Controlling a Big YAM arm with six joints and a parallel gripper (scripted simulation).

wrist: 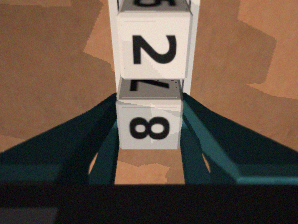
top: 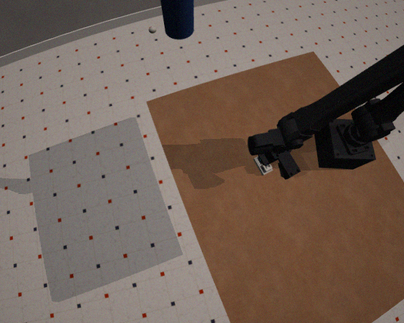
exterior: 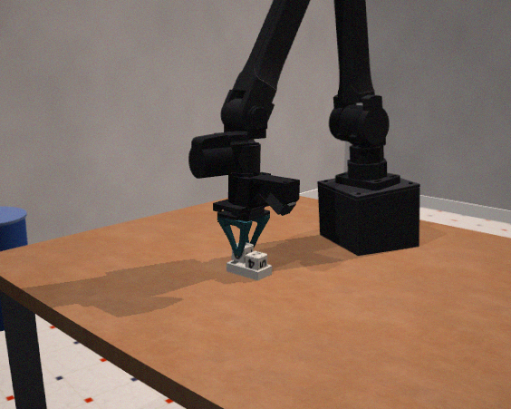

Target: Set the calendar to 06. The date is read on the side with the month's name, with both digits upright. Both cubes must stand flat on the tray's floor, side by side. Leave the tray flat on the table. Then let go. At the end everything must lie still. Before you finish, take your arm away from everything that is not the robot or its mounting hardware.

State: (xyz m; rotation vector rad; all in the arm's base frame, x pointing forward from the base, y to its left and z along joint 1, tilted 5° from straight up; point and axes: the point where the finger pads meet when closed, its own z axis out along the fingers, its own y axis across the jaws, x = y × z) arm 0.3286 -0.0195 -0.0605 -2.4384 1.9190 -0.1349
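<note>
My hand is 10 mm above the white digit cube. The rest, counted from my hand: white tray: 20 mm to the left, 30 mm below.
</note>
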